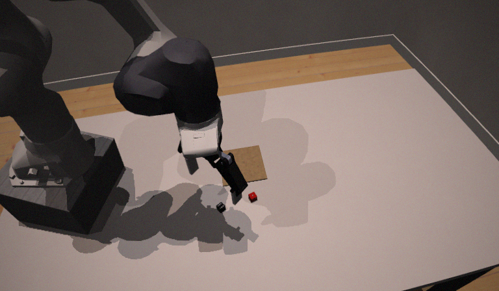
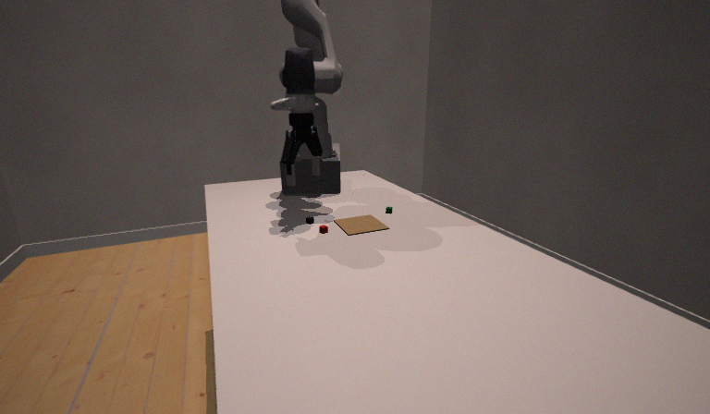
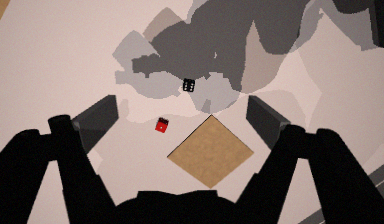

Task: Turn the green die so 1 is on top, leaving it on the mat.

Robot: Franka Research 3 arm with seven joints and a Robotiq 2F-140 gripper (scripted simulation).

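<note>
Now: the black die 1 cm to the left of my hand and 15 cm below it. Round my hand: tan mat (10 cm ahead, 15 cm to the left, 16 cm below); red die (10 cm ahead, 2 cm to the left, 15 cm below); green die (4 cm ahead, 30 cm to the left, 15 cm below).
</note>
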